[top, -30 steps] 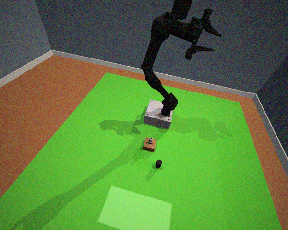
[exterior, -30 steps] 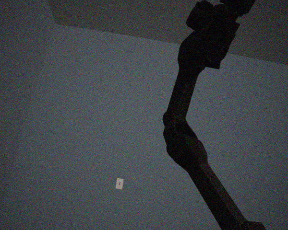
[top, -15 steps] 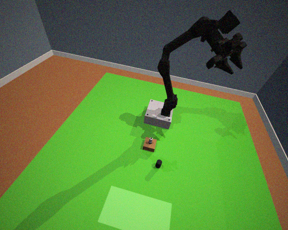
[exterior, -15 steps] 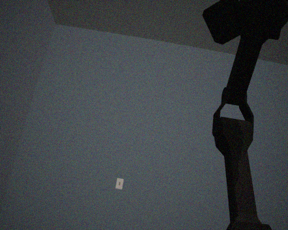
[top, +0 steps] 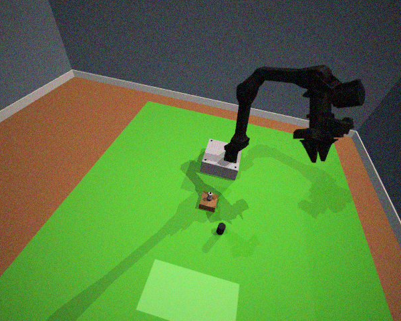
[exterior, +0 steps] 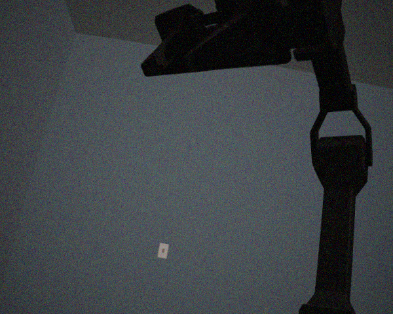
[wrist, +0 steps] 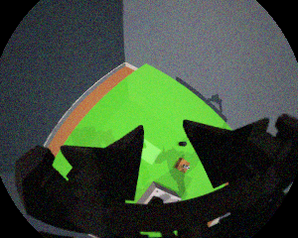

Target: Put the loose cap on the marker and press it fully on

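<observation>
The marker cap lies 35 cm below my gripper tip, 23 cm to the right of it and 12 cm ahead of it.
</observation>
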